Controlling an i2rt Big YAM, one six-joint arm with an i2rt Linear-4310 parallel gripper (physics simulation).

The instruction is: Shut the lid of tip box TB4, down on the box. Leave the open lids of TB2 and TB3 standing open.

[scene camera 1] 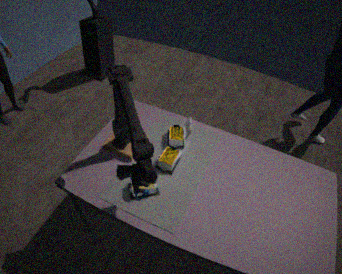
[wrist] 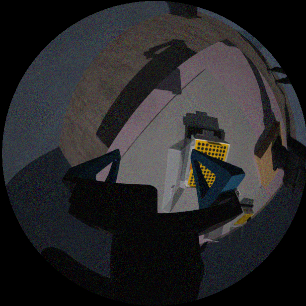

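Seen in the pictures: gripper, fingertip midpoint: [scene camera 1: 136, 193]; arm's base at its link origin: [scene camera 1: 122, 141].
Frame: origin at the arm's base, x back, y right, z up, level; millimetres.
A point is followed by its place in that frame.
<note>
The nearest tip box [scene camera 1: 150, 191] @[x -344, y 246, z 41 mm] [wrist: 223, 150] has a yellow tip rack; a pale grey lid panel [wrist: 174, 172] stands open along its left side in the wrist view. My gripper [scene camera 1: 142, 189] [wrist: 155, 152] is open and empty, low at this box; in the wrist view the right finger overlaps the rack and the lid is between the fingers' directions, nearer the right one. The arm hides part of the box in the scene view. The middle tip box [scene camera 1: 169, 159] @[x -320, y -5, z 18 mm] and the far tip box [scene camera 1: 176, 135] @[x -268, y -197, z 18 mm] show yellow racks. The far box's lid [scene camera 1: 188, 127] @[x -317, y -257, z 61 mm] stands upright. Labels TB2, TB3 and TB4 are unreadable.
The boxes stand on a grey mat [scene camera 1: 182, 202] @[x -499, y 179, z -39 mm] [wrist: 215, 95] on the pink table [scene camera 1: 260, 200] @[x -890, y -36, z -42 mm]. A wooden block [scene camera 1: 119, 149] @[x -23, y 67, z 0 mm] [wrist: 266, 167] lies by the arm's base. A dark cabinet [scene camera 1: 92, 47] stands beyond the table. A person [scene camera 1: 332, 85] stands at the right.
</note>
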